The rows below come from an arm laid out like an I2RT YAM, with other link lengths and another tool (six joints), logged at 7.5 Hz.
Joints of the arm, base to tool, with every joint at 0 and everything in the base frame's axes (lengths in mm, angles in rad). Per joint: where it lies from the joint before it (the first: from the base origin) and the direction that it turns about. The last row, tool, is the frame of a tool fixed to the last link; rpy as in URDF.
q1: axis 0 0 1 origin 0 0 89.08
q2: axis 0 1 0 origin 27.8 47.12 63.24
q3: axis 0 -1 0 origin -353.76 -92.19 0
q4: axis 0 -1 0 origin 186.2 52.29 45.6
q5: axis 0 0 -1 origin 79.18 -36.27 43.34
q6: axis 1 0 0 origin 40.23 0 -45.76
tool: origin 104 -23 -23 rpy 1.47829 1.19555 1.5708
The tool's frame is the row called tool.
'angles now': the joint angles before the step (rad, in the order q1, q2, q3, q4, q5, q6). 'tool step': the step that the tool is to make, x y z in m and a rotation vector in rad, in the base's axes. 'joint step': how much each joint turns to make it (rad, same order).
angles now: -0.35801 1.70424 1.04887 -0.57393 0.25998 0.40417
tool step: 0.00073 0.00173 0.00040 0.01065 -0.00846 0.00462
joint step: 0.00000 -0.00380 0.00000 0.00039 -0.01374 0.00001
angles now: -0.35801 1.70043 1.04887 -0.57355 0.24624 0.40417
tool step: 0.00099 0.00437 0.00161 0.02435 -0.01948 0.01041
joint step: 0.00039 -0.01145 -0.00002 -0.00189 -0.03127 0.00078
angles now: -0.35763 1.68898 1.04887 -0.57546 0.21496 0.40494
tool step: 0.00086 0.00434 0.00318 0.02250 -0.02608 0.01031
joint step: -0.00037 -0.01678 -0.00001 -0.00038 -0.03203 0.00077
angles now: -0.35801 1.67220 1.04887 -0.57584 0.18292 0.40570
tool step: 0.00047 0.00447 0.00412 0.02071 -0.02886 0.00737
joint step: 0.00001 -0.01985 0.00000 -0.00078 -0.03013 0.00420
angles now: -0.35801 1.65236 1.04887 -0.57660 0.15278 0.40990
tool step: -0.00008 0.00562 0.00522 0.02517 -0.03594 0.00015
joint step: 0.00038 -0.02517 -0.00075 -0.00154 -0.03319 0.01450
